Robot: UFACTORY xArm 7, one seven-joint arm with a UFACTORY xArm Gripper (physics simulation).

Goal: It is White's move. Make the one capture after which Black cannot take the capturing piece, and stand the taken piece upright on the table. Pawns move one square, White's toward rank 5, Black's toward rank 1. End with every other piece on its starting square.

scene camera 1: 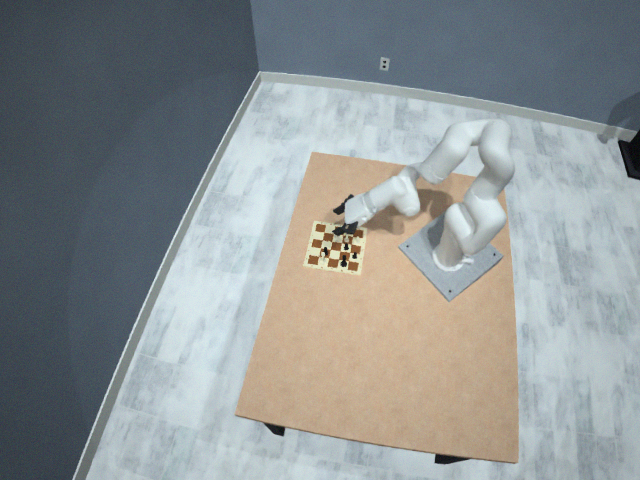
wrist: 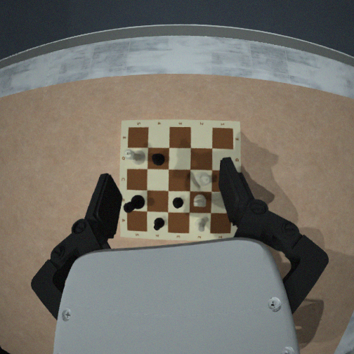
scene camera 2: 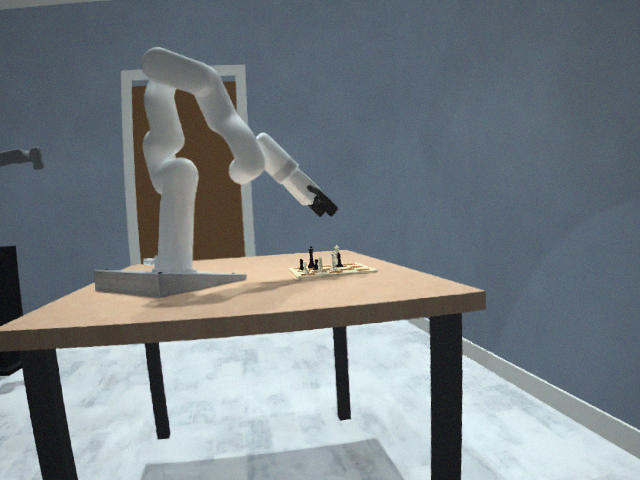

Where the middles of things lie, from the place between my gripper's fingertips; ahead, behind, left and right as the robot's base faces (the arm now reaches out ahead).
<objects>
Right now the chessboard (scene camera 1: 321, 236) is 10 mm behind my hand, 10 mm to the right of it and 160 mm below it.
</objects>
